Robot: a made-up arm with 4 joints.
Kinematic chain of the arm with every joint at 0, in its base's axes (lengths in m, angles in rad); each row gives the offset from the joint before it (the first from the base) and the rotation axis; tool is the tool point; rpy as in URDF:
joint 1: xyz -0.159 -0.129 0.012 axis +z
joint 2: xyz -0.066 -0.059 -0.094 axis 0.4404 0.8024 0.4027
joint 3: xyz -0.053 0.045 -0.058 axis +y
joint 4: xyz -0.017 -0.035 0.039 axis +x
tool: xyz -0.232 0.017 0.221 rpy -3.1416 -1.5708 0
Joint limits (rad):
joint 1: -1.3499..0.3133
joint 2: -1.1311..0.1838
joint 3: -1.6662..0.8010
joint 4: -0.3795..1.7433
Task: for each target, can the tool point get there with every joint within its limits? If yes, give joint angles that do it. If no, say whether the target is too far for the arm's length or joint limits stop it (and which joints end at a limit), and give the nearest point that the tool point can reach.
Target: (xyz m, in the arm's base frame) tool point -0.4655 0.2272 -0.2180
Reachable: yes | joints -0.9858 -0.1045 -0.9295 0.1737
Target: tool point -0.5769 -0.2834 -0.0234
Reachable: yes | joints -0.1135 -0.2049 -0.0242 1.0653
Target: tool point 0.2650 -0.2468 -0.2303
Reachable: no: joint limits stop it (at a limit: joint 1, joint 3, joint 4) | nearest point -0.0595 -0.4986 -0.2678 | short by 0.412 m
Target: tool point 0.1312 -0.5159 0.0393
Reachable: no: joint limits stop it (at a limit: joint 1, joint 2, joint 3, joint 4) | nearest point -0.0540 -0.5140 -0.2356 | short by 0.332 m
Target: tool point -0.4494 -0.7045 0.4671
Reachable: no: too far | nearest point -0.3553 -0.4229 0.1431 | short by 0.439 m
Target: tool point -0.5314 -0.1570 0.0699
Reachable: yes | joints -0.0178 -0.4477 0.2616 0.4201
